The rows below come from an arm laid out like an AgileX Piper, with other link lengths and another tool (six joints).
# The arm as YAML. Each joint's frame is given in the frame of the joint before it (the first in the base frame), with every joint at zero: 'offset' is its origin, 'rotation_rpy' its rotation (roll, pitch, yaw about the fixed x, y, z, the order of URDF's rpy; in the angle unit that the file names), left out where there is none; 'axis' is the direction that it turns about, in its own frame. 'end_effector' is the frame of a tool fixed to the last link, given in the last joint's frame.
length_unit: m
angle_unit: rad
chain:
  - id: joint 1
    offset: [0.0, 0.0, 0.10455]
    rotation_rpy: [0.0, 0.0, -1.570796]
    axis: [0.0, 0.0, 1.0]
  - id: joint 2
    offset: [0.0, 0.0, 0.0]
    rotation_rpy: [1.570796, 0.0, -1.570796]
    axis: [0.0, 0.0, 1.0]
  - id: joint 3
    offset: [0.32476, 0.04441, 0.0]
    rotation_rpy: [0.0, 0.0, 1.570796]
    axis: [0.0, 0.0, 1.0]
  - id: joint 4
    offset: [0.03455, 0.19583, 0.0]
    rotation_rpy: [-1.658, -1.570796, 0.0]
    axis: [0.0, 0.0, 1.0]
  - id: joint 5
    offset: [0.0, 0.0, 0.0]
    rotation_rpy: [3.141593, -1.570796, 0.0]
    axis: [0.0, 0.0, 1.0]
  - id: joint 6
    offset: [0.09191, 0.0, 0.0]
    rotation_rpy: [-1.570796, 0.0, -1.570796]
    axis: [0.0, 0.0, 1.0]
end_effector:
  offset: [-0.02, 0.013, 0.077]
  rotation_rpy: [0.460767, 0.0, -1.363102]
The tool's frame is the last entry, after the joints.
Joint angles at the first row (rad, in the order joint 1, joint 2, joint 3, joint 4, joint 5, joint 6):
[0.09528, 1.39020, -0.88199, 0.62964, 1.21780, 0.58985]
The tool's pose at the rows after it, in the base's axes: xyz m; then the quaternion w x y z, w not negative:
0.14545, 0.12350, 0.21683, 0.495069, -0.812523, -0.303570, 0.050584
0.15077, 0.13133, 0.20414, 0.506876, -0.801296, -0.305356, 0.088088
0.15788, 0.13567, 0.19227, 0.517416, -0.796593, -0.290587, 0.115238
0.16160, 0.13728, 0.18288, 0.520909, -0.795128, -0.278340, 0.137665
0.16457, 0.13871, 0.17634, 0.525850, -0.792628, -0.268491, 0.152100
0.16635, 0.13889, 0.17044, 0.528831, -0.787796, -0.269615, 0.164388
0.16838, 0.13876, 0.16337, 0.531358, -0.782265, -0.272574, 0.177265
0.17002, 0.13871, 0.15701, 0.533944, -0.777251, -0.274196, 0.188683
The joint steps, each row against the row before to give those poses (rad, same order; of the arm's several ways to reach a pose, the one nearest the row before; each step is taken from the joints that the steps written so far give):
[0.05511, 0.08751, 0.00000, 0.01553, -0.00114, -0.00976]
[0.02986, 0.08314, 0.00001, 0.01853, 0.00001, -0.03127]
[0.00611, 0.07405, -0.00090, 0.01662, -0.00234, -0.01217]
[0.00413, 0.05185, 0.00001, 0.00109, -0.00009, -0.00045]
[0.00001, 0.03818, -0.00002, 0.00700, 0.00091, -0.00475]
[0.00000, 0.03158, 0.00004, 0.00151, 0.00208, -0.02166]
[0.00000, 0.03549, -0.00006, -0.00001, 0.00004, -0.02717]
[0.00000, 0.03187, 0.00003, 0.00053, -0.00002, -0.02279]

